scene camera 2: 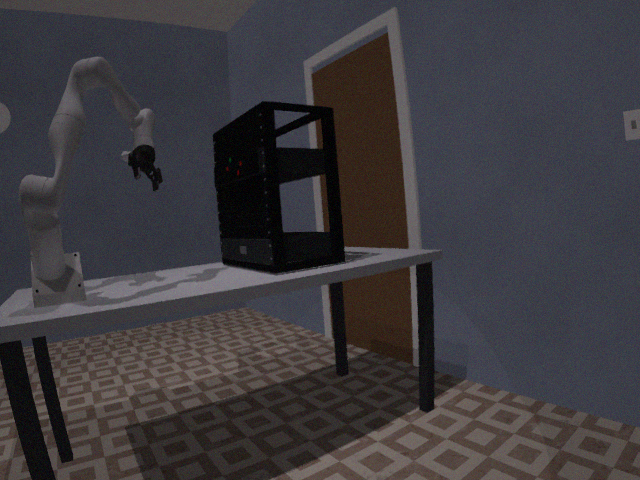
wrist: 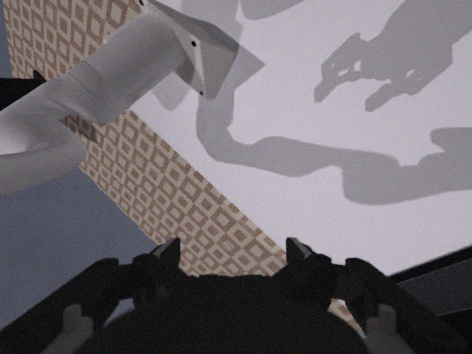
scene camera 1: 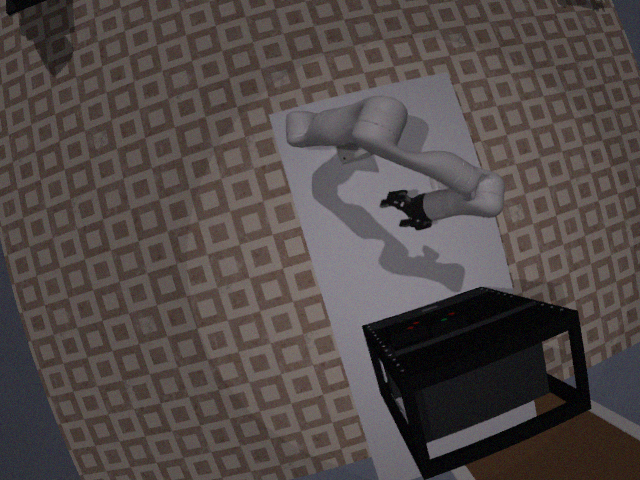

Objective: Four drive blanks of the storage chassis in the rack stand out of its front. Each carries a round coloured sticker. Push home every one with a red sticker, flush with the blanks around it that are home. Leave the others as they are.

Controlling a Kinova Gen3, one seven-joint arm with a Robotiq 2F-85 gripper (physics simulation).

Note:
I see my gripper and a black rack.
My gripper also shows in scene camera 2 and in the wrist view.

